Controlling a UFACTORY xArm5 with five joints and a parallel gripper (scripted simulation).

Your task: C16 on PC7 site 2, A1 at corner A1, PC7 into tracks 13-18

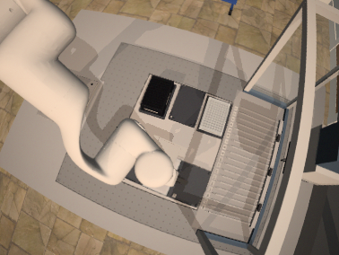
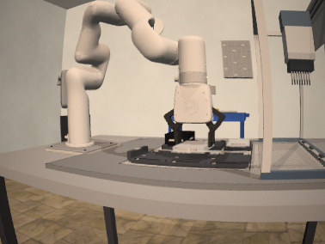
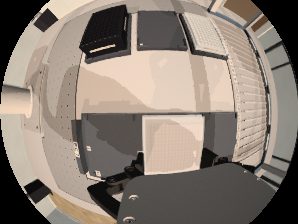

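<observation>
The carrier PC7 lies 10 mm behind my hand and 40 mm below it. The rest, counted from my hand: instrument frame post: 220 mm ahead, 120 mm to the right, 190 mm above; black deep-well block C51: 160 mm behind, 230 mm to the left, 20 mm below; plate nest S2: 50 mm behind, 260 mm to the left, 50 mm below.
</observation>
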